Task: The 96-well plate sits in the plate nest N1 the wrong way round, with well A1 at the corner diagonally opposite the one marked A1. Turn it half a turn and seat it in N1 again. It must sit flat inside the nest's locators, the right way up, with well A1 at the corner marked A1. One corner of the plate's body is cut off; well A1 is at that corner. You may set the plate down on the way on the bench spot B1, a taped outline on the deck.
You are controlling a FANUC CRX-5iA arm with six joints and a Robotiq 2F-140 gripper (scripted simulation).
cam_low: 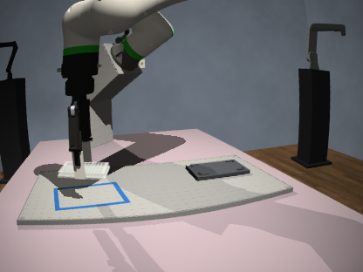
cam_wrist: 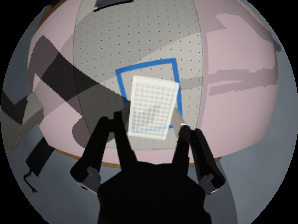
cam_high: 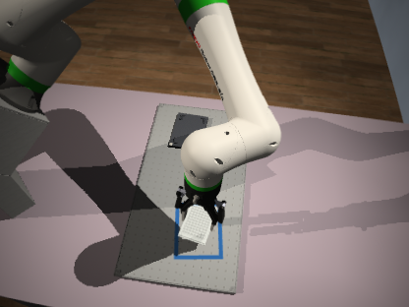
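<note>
Right now the white 96-well plate is 20 mm below my hand. Round my hand: dark plate nest N1: 140 mm behind, 370 mm to the left, 80 mm below.
</note>
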